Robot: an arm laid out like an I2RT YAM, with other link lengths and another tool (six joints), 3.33 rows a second.
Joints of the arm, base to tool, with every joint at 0 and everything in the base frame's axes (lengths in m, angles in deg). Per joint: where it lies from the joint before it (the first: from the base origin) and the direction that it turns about. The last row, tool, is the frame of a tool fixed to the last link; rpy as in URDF.
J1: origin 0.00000 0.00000 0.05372 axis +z
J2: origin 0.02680 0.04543 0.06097 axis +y
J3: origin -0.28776 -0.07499 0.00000 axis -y
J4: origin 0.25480 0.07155 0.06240 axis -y
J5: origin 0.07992 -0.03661 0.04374 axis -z
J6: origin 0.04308 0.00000 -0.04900 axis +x
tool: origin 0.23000 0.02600 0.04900 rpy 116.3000 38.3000 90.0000
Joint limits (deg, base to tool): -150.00..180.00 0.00..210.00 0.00..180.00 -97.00..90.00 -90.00..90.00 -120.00..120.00
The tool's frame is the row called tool.
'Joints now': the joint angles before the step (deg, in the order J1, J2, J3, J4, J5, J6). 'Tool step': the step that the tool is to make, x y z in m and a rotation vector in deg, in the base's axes. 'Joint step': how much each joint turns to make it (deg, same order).
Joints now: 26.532, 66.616, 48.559, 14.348, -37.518, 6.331
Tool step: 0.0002, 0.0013, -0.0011, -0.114, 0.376, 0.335
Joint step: -0.020, 0.357, 0.329, -0.327, -0.359, 0.053
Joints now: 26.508, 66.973, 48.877, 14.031, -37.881, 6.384
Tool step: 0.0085, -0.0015, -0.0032, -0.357, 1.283, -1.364
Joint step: -0.003, 0.417, 0.719, -1.335, 1.337, 0.453
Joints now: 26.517, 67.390, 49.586, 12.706, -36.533, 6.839
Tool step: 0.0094, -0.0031, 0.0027, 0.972, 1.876, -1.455
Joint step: -0.120, 0.373, 0.659, -0.215, 1.179, 2.244
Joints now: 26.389, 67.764, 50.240, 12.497, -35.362, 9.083
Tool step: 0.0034, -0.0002, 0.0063, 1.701, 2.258, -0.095
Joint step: 0.048, 0.357, 0.817, 0.072, -0.068, 3.105
